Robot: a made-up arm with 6 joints. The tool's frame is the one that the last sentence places.
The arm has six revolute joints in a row. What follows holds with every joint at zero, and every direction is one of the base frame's. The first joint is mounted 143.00 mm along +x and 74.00 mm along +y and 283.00 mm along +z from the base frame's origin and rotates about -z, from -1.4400 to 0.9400 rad. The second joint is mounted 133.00 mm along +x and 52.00 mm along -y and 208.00 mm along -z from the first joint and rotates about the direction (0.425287, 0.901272, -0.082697), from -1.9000 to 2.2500 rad. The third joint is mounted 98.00 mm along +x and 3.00 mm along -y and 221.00 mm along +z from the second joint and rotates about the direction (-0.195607, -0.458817, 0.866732), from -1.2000 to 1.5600 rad. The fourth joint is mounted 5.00 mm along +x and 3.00 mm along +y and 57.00 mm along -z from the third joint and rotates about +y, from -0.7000 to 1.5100 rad. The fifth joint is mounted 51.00 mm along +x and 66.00 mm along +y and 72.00 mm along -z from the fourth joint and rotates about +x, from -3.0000 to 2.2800 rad. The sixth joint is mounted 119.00 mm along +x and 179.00 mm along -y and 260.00 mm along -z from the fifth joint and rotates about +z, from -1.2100 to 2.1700 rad. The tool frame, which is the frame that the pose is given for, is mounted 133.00 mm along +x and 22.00 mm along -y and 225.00 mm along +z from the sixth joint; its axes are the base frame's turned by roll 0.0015, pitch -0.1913 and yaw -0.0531 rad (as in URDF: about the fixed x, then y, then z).
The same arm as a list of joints. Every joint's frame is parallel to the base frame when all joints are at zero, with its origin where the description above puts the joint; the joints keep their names.
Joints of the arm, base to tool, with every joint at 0 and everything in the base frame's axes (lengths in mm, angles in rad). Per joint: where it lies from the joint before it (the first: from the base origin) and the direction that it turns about. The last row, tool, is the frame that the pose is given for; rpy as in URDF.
joint 1: xyz 143.0 74.0 283.0 axis 0 0 -1
joint 2: xyz 133.0 -52.0 -208.0 axis 0.425287 0.901272 -0.082697
joint 3: xyz 98.0 -3.0 221.0 axis -0.195607 -0.458817 0.866732
joint 4: xyz 5.0 3.0 -57.0 axis 0 1 0
joint 5: xyz 51.0 66.0 -72.0 axis 1 0 0
joint 6: xyz 119.0 -179.0 -260.0 axis 0 0 1
tool: xyz 133.0 -22.0 225.0 rpy 0.0015 -0.1913 -0.0531
Joint limits (rad, base to tool): -1.4400..0.9400 -1.9000..2.2500 -1.2000..1.5600 -0.7000..1.5100 -3.0000..2.2800 -1.2100..2.1700

